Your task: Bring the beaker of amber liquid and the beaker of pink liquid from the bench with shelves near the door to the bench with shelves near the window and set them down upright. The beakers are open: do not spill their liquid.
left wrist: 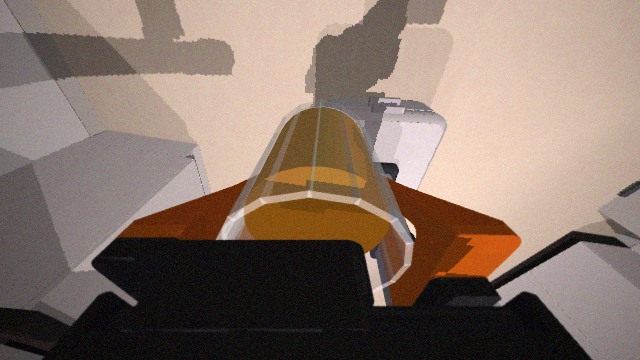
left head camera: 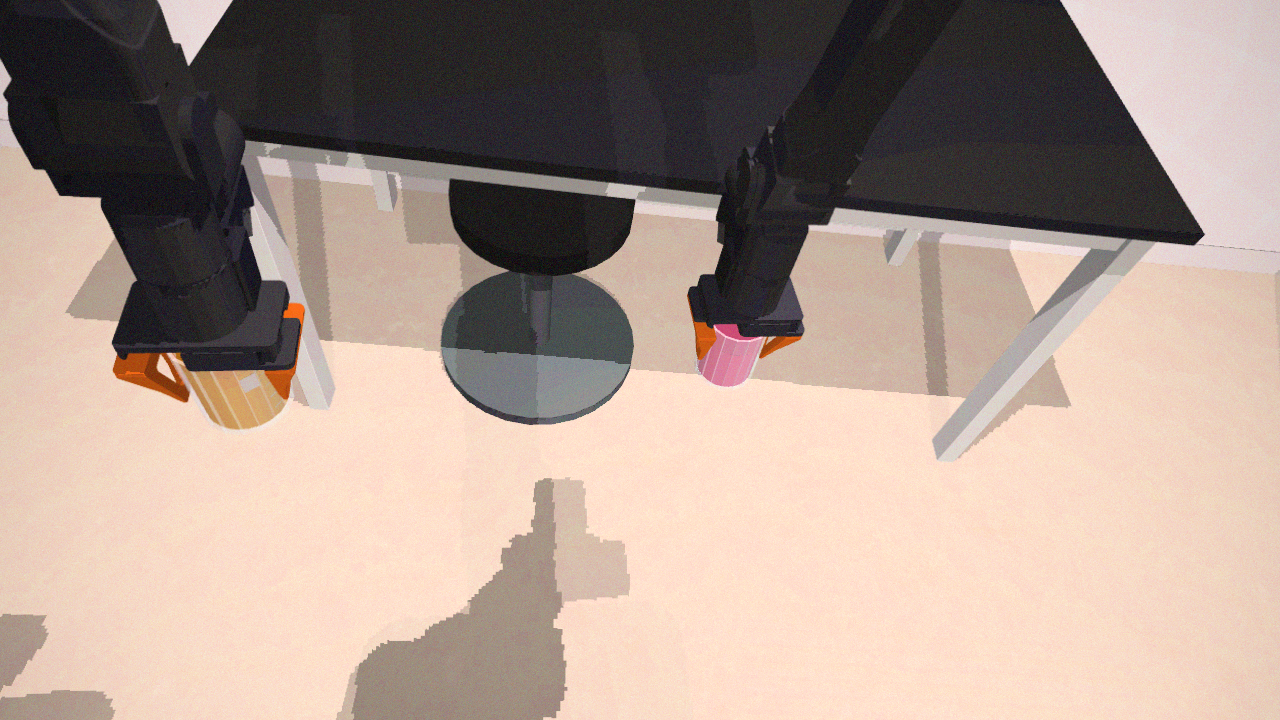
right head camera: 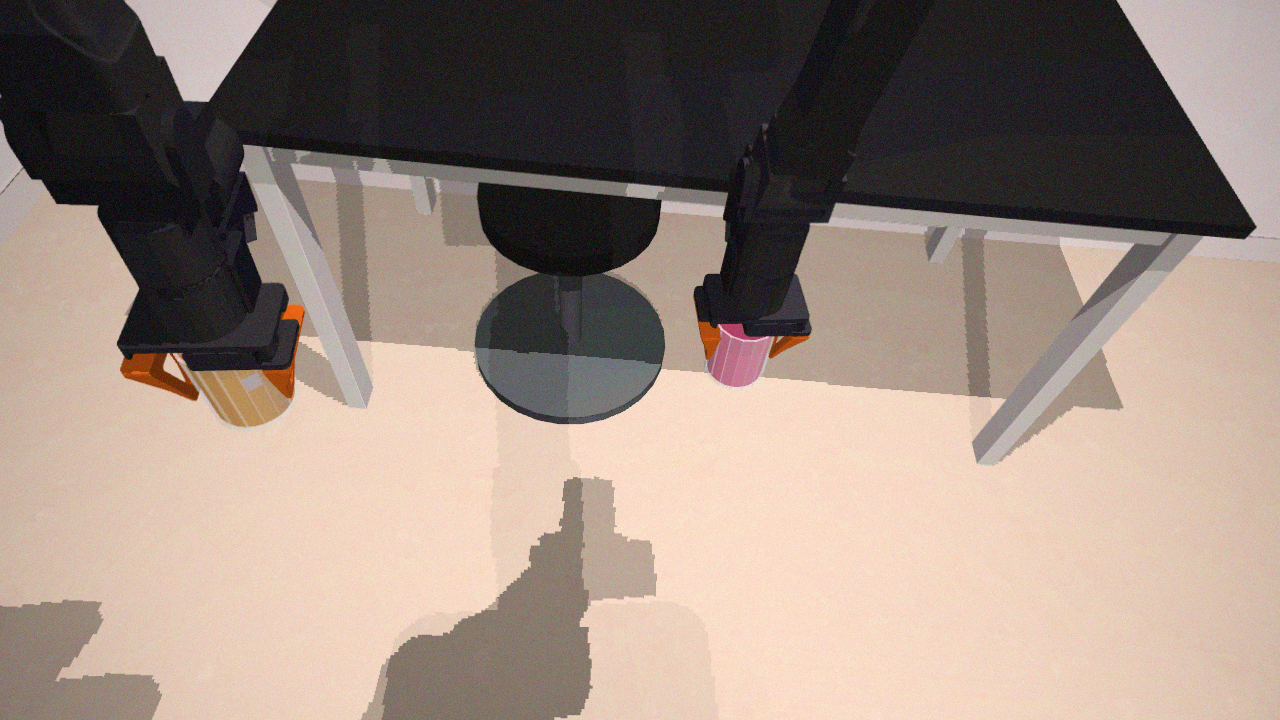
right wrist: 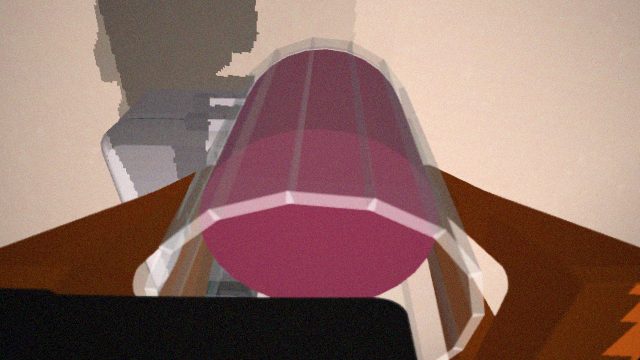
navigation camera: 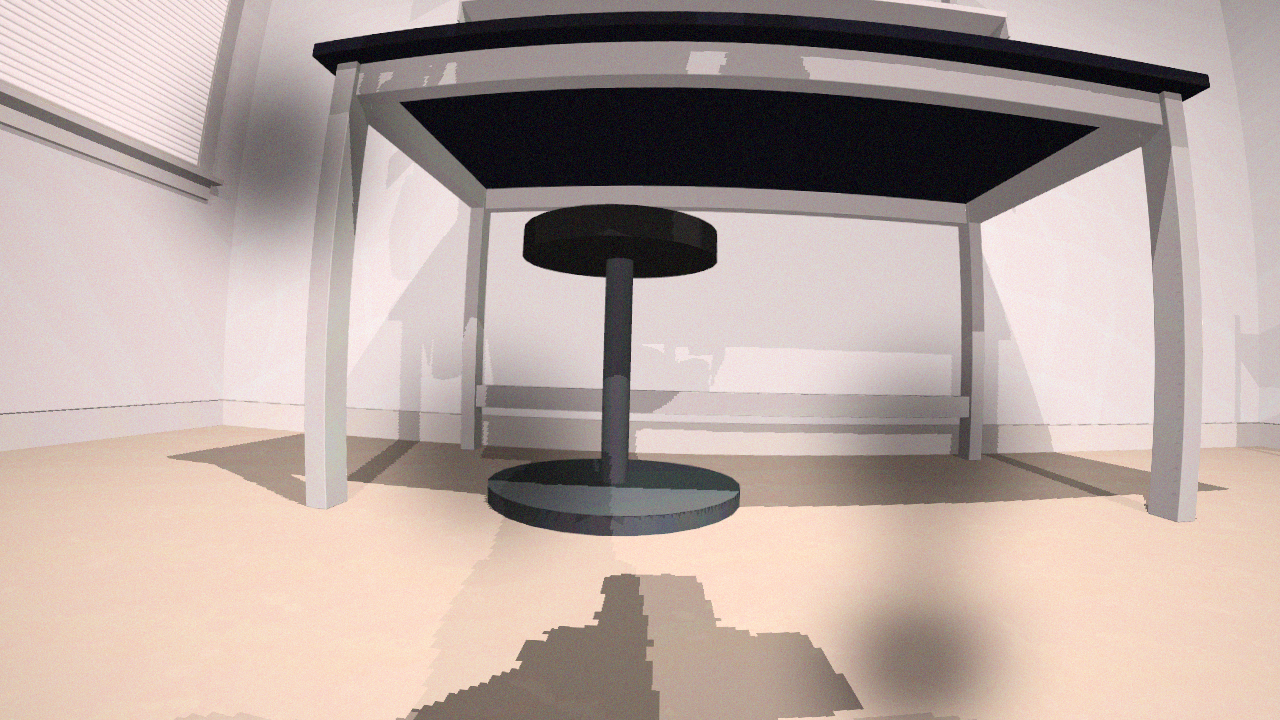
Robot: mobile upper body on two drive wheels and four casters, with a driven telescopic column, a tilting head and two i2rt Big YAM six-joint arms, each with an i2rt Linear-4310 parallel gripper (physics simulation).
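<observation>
The beaker of amber liquid is held by my left gripper, which is shut on it. The beaker of pink liquid is held by my right gripper, which is shut on it. Both beakers look about upright, with liquid inside, and hang over the floor in front of the near edge of the bench. The bench has a black top and light legs. In the navigation camera a window with a blind is at the left.
A round stool with a black seat and a dark disc base stands partly under the bench, between the two arms in the head views. A front bench leg stands at the right.
</observation>
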